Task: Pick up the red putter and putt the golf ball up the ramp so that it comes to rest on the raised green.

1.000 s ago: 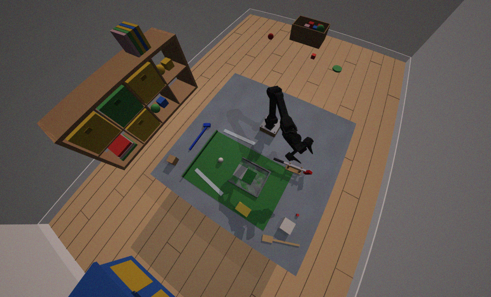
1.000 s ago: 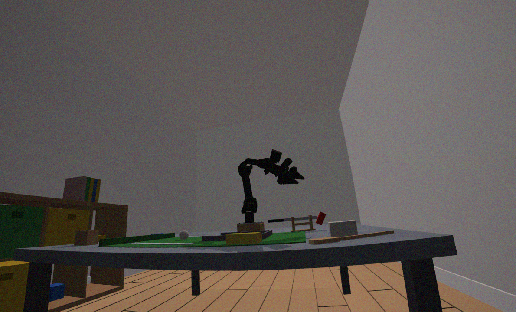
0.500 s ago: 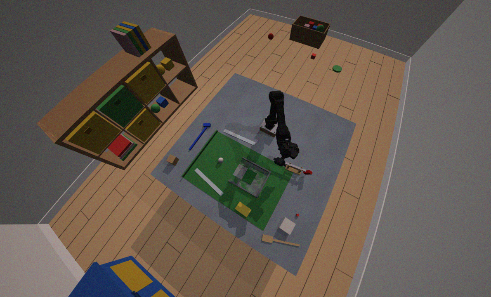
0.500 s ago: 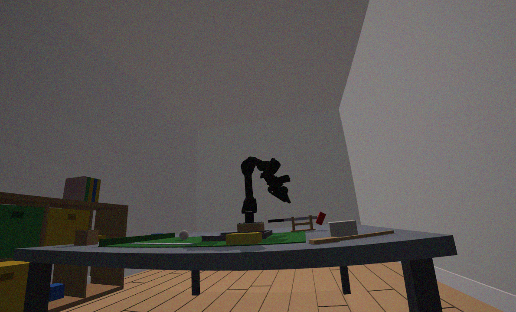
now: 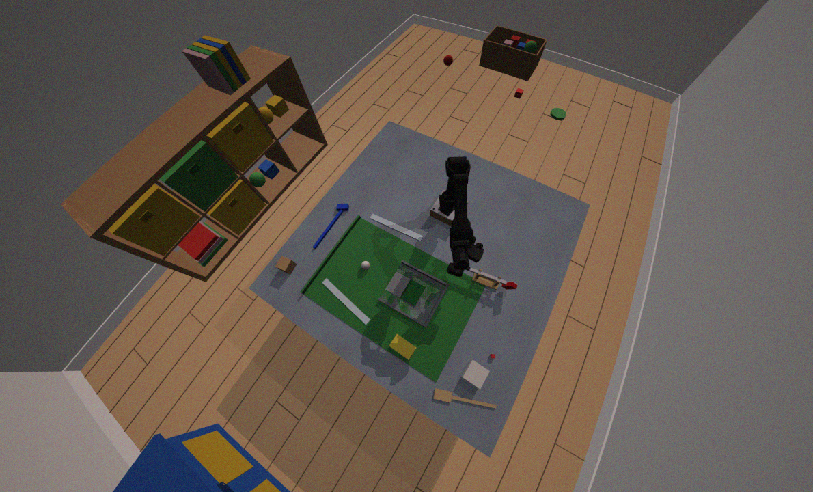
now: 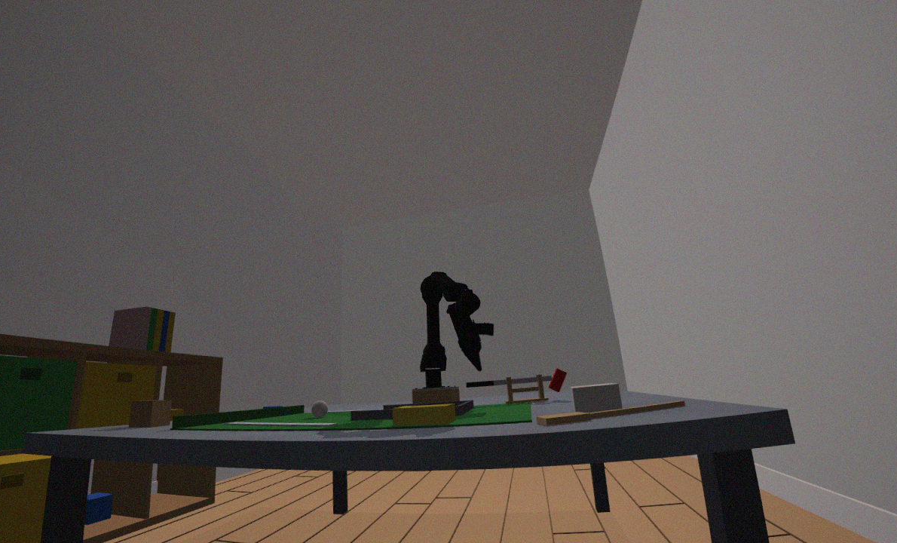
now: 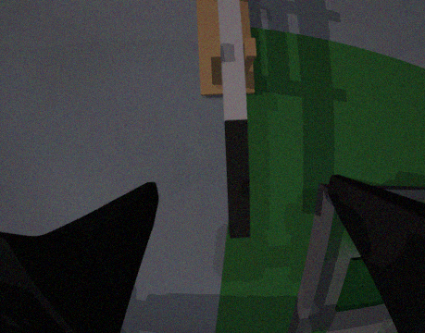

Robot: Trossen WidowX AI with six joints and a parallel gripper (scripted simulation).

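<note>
My gripper tip is now 40 mm past the wooden frame, 120 mm to the right of it and 70 mm above it. Also, from my gripper tip: yellow block 440 mm ahead, 30 mm to the left, 80 mm below; then white golf ball 280 mm ahead, 350 mm to the right, 80 mm below; then white block 320 mm ahead, 320 mm to the left, 80 mm below.
</note>
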